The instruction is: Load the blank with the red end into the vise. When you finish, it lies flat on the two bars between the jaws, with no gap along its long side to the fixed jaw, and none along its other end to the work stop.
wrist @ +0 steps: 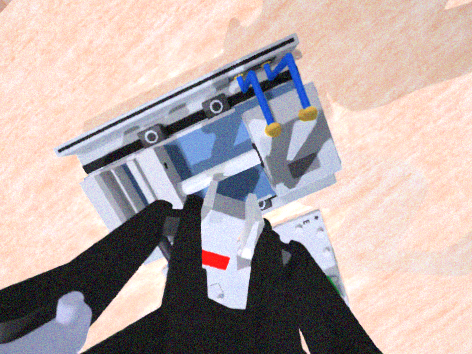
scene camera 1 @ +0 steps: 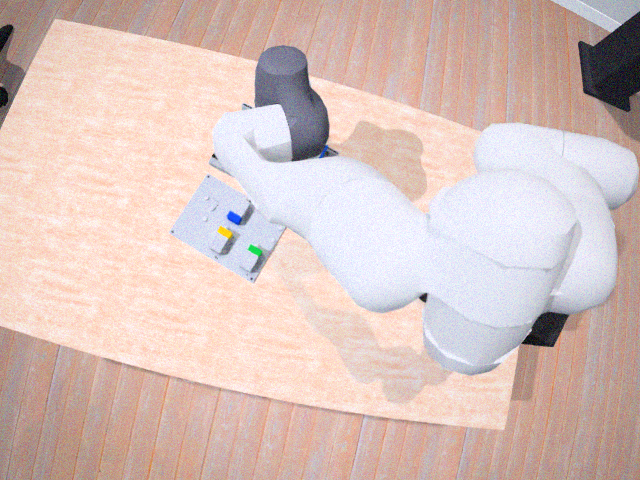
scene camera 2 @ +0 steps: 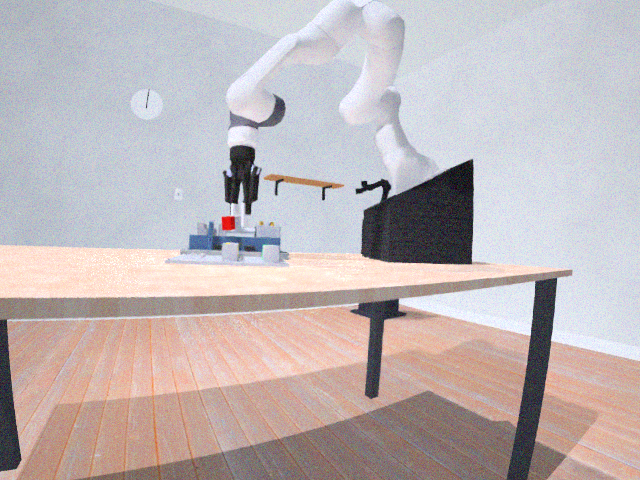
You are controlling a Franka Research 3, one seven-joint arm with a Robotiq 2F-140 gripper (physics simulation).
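Note:
The blank shows its red end (scene camera 2: 227, 223) (wrist: 215, 260) and, in the wrist view, its grey body (wrist: 225, 232). My gripper (scene camera 2: 240, 209) (wrist: 228, 200) is shut on the blank, pointing down; the arm hides it in scene camera 1. The vise (scene camera 2: 196, 241) (wrist: 200, 145) has a blue bed, a jaw (wrist: 167, 175) at the left and a big grey block (wrist: 300, 145) at the right in the wrist view. A white rod (wrist: 225, 172) runs between them. The red end appears level with the jaw tops in scene camera 2. Contact with the bars, fixed jaw or work stop is hidden.
A grey board (scene camera 1: 191, 222) (wrist: 312, 230) lies beside the vise, with blocks marked blue (scene camera 1: 234, 217), yellow (scene camera 1: 224, 232) and green (scene camera 1: 254, 250). Two blue bent hoses (wrist: 261, 102) (wrist: 298, 82) with yellow ends rise over the grey block. The table (scene camera 1: 129, 289) (scene camera 2: 103, 279) carries both fixtures.

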